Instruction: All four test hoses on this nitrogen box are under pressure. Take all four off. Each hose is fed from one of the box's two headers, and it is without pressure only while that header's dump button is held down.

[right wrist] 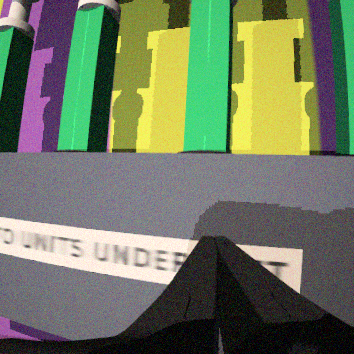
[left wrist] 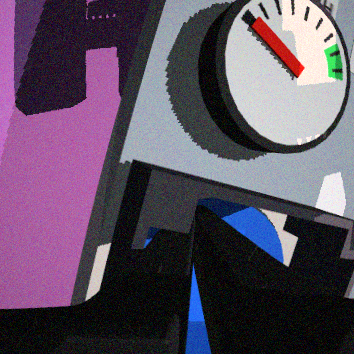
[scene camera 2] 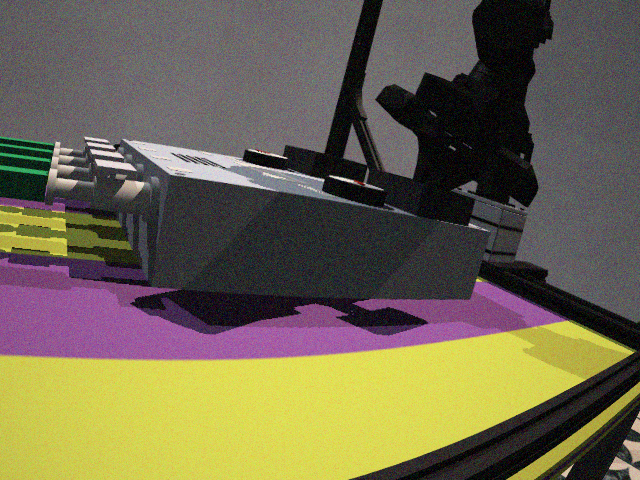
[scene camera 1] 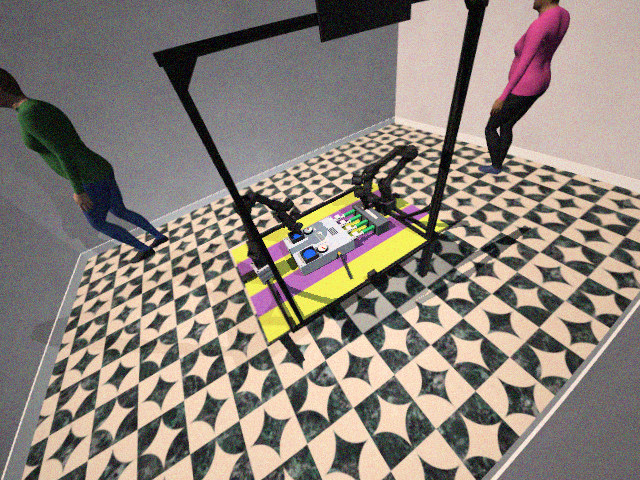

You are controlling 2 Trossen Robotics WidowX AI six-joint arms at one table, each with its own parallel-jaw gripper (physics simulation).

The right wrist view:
right gripper
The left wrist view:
left gripper
grey nitrogen box: touched by the left gripper
blue dump button
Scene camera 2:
left gripper
